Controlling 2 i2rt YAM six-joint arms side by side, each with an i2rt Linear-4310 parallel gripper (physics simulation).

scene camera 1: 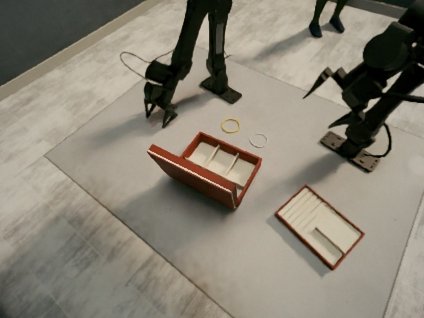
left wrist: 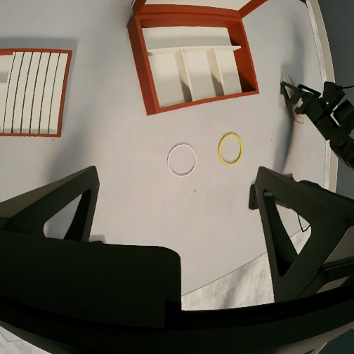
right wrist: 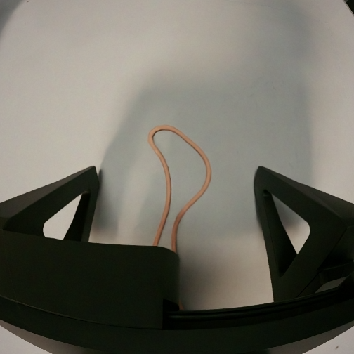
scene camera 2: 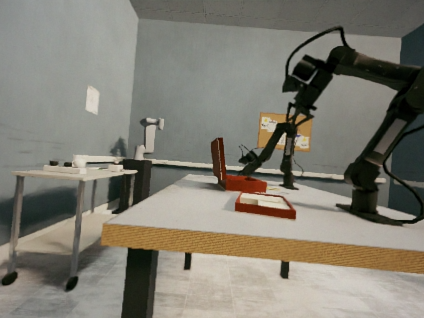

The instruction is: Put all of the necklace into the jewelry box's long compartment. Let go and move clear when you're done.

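Where they show: left gripper, between the fingertips: (scene camera 1: 315, 112) (scene camera 2: 289, 124); right gripper, between the fingertips: (scene camera 1: 155, 122); left arm's base, origin of its link: (scene camera 1: 348, 151) (scene camera 2: 363, 214); right arm's base, origin of its link: (scene camera 1: 220, 90) (scene camera 2: 287, 187).
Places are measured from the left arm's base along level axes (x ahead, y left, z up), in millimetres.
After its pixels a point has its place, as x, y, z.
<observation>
The pink-copper necklace (left wrist: 300, 120) (right wrist: 209, 172) lies on the table as a narrow loop, its near end hidden behind the gripper body in the right wrist view. My right gripper (right wrist: 176, 174) (scene camera 1: 156, 122) @(405, -646, 5) is open, low above the necklace, with the loop between its spread fingers and touching neither. My left gripper (left wrist: 176, 174) (scene camera 1: 316, 111) @(219, -108, 300) is open and empty, high above the table. The red jewelry box (scene camera 1: 252, 177) @(348, -175, 44) (scene camera 2: 245, 184) @(367, -170, 38) (left wrist: 205, 101) stands with its lid open. Its long compartment (left wrist: 187, 37) runs along the lid side, is empty, and is largely hidden by the lid in scene camera 1.
The raised lid (scene camera 1: 192, 175) @(536, -238, 230) (scene camera 2: 218, 159) @(494, -141, 139) stands at the box's far side from the arms. A yellow ring (scene camera 1: 231, 125) (left wrist: 230, 149) and a white ring (scene camera 1: 258, 140) (left wrist: 181, 160) lie beside the box. A red-rimmed tray (scene camera 1: 304, 247) @(399, 79, 3) (scene camera 2: 265, 211) @(330, 172, 14) lies apart from it.
</observation>
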